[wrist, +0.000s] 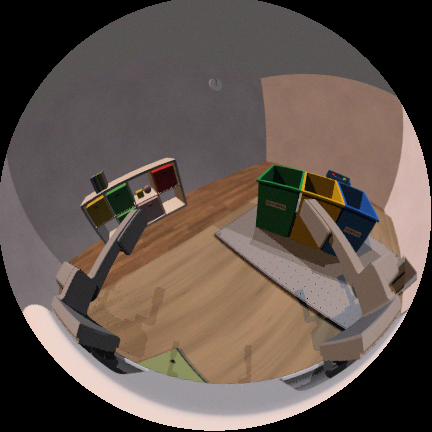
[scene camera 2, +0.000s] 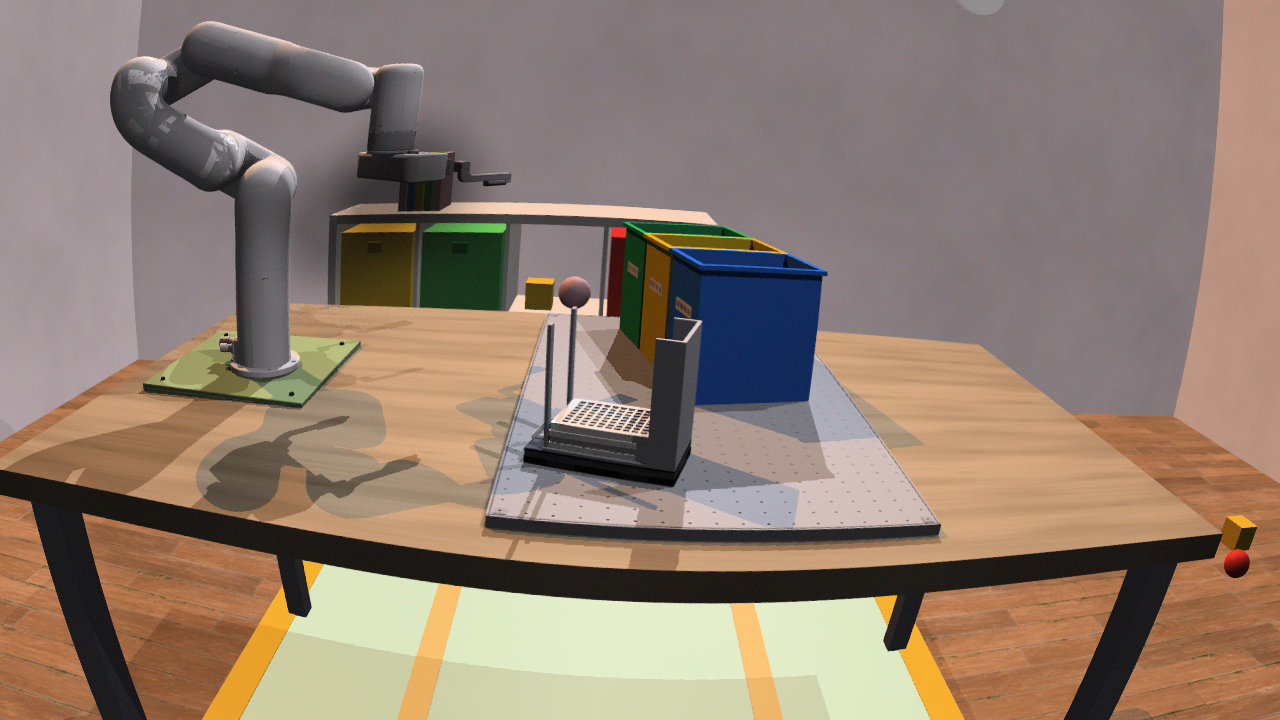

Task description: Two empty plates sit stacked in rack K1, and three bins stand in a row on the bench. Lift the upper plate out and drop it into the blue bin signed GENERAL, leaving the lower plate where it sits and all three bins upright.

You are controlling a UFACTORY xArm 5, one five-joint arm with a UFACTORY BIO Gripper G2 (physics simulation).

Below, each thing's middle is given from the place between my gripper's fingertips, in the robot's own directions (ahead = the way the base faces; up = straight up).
Right now the green bin (scene camera 2: 635,244) is 34 cm ahead of my hand, 17 cm below it and 8 cm to the left of it. From my hand the other things lie so: blue bin (scene camera 2: 759,310) (39 cm ahead, 17 cm to the right, 17 cm below); yellow bin (scene camera 2: 658,271) (37 cm ahead, 17 cm below, 5 cm to the right).
